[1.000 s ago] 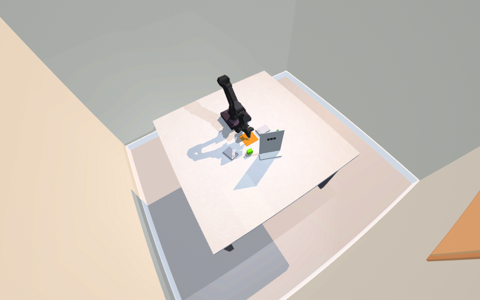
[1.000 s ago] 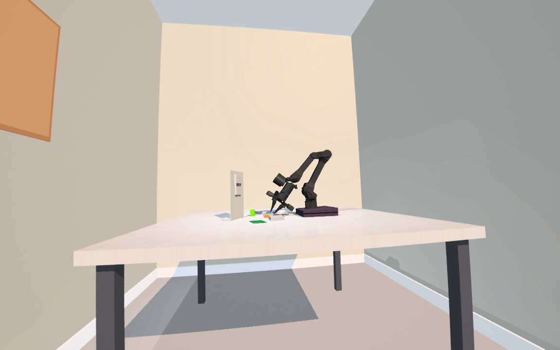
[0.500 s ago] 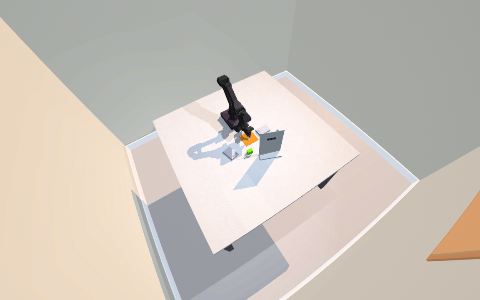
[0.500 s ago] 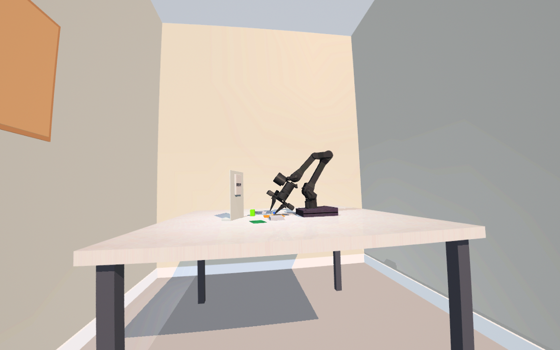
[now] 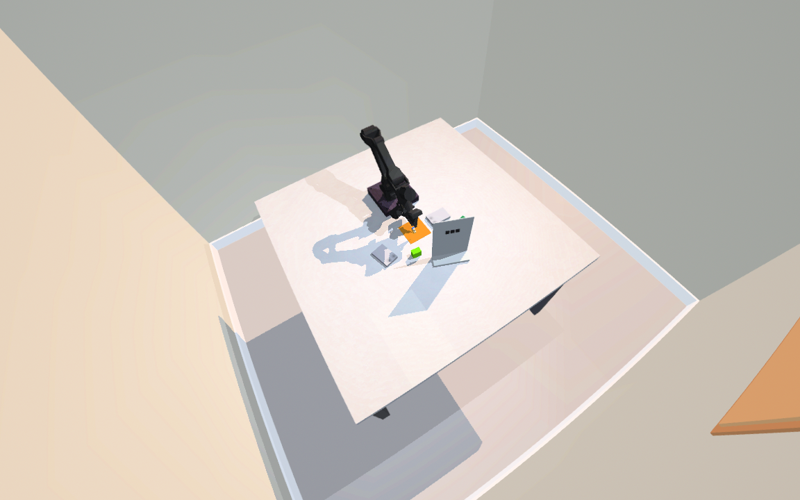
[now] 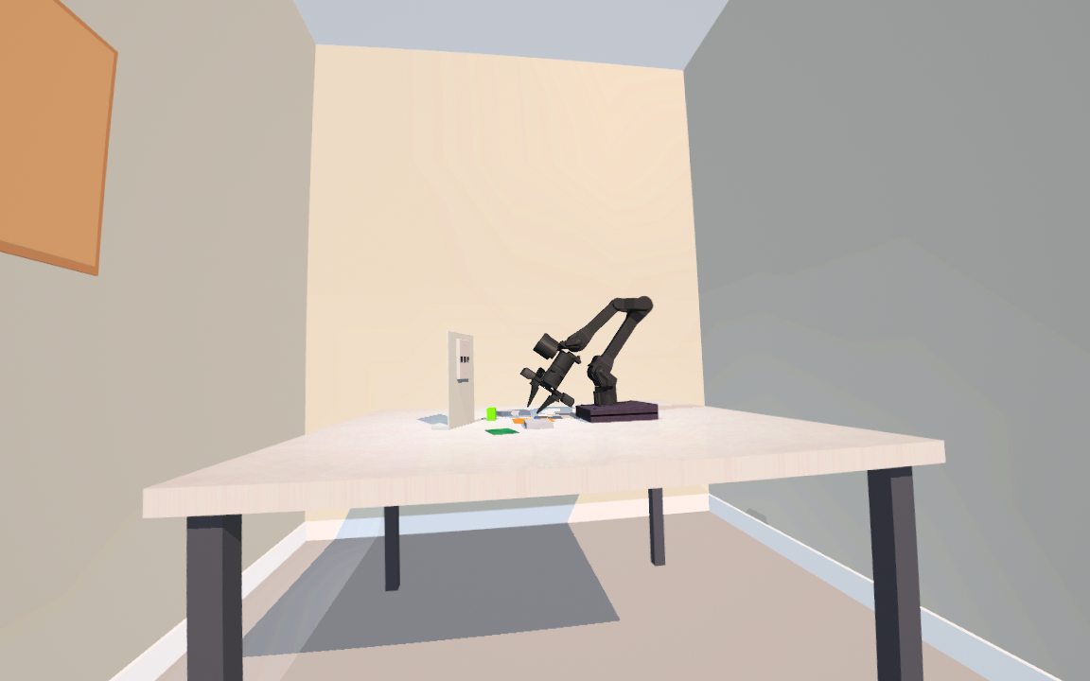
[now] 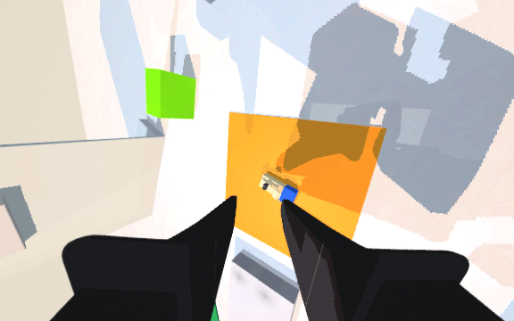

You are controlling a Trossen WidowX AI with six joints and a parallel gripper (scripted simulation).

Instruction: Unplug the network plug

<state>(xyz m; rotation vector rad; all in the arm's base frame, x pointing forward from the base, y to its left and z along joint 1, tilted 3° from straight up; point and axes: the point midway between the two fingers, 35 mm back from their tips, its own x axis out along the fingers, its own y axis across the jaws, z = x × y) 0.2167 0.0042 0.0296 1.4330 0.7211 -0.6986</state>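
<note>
My gripper tip is now 2 cm above the network plug. The rest, counted from my gripper tip: green cube (13 cm ahead, 7 cm to the right, 1 cm below); upright panel (21 cm ahead, 9 cm above, 6 cm to the left); orange marked square (3 cm below).
</note>
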